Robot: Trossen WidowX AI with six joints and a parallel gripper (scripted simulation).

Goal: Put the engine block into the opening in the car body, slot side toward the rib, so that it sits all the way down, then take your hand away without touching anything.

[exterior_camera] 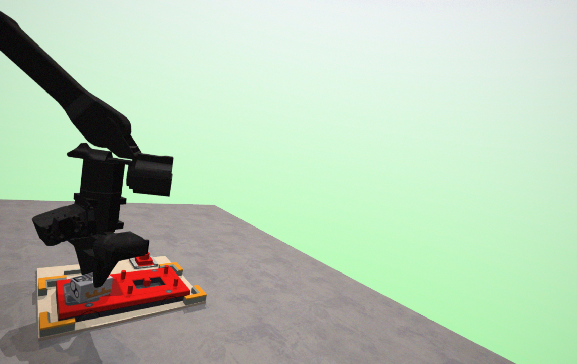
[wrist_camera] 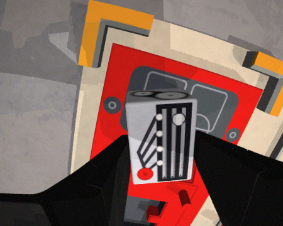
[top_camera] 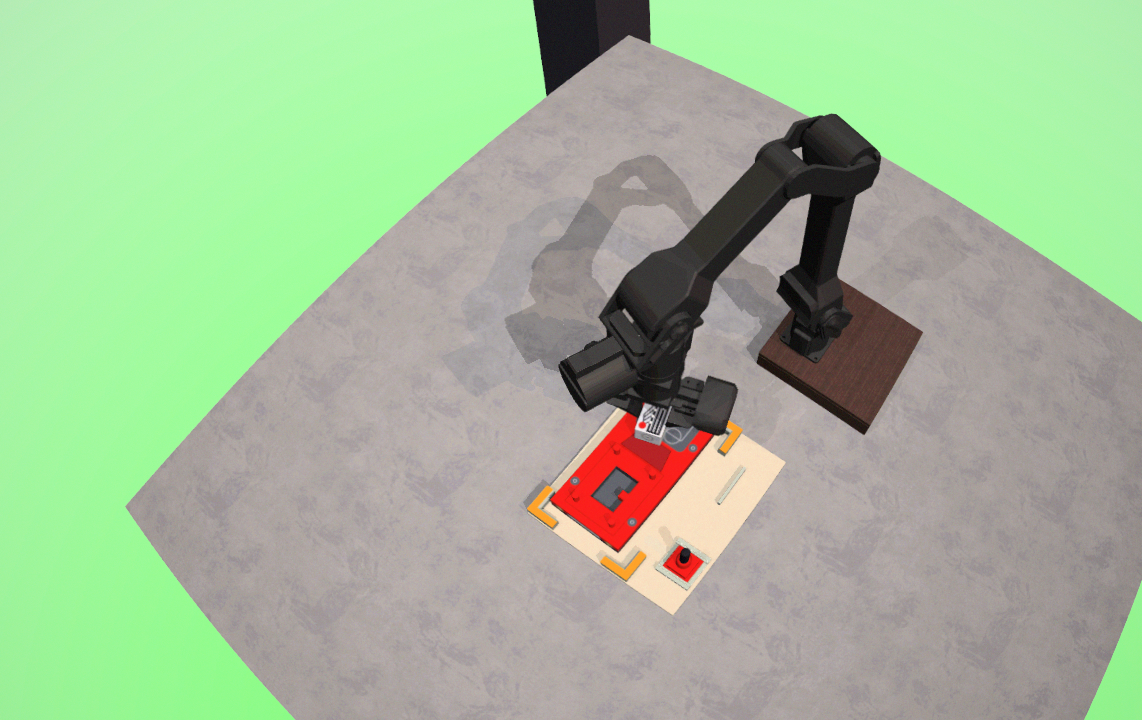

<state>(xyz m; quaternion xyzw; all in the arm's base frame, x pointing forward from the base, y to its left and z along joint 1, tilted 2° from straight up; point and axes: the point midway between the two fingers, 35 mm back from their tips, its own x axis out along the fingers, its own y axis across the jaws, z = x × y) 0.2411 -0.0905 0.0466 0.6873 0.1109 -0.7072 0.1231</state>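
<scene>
Now: gripper tip 6 cm short of the beige board, 4 cm to the right of it and 4 cm above it. Round my gripper tip: engine block 1 cm below.
</scene>
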